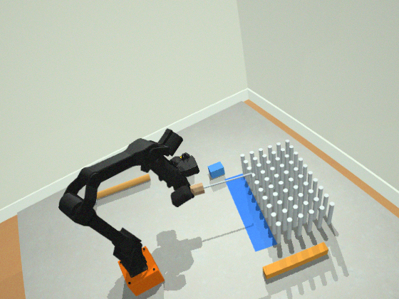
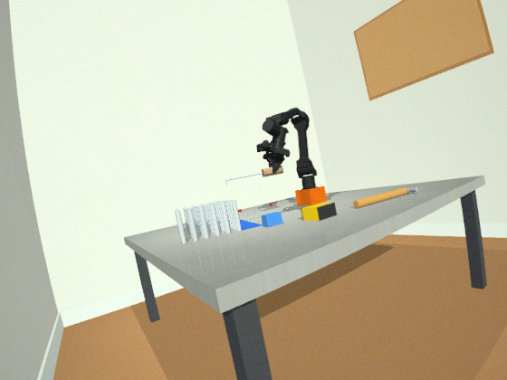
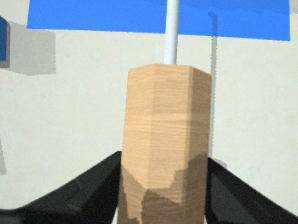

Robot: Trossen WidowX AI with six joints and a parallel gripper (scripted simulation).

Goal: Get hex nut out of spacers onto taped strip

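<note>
The blue taped strip lies 180 mm below my gripper tip, 180 mm ahead of it and 40 mm to the right of it. Round my gripper tip: blue block: 200 mm to the left, 180 mm ahead, 160 mm below; wire hook tool: 100 mm ahead, 30 mm to the right; hex nut: 350 mm ahead, 180 mm below, 80 mm to the right.
</note>
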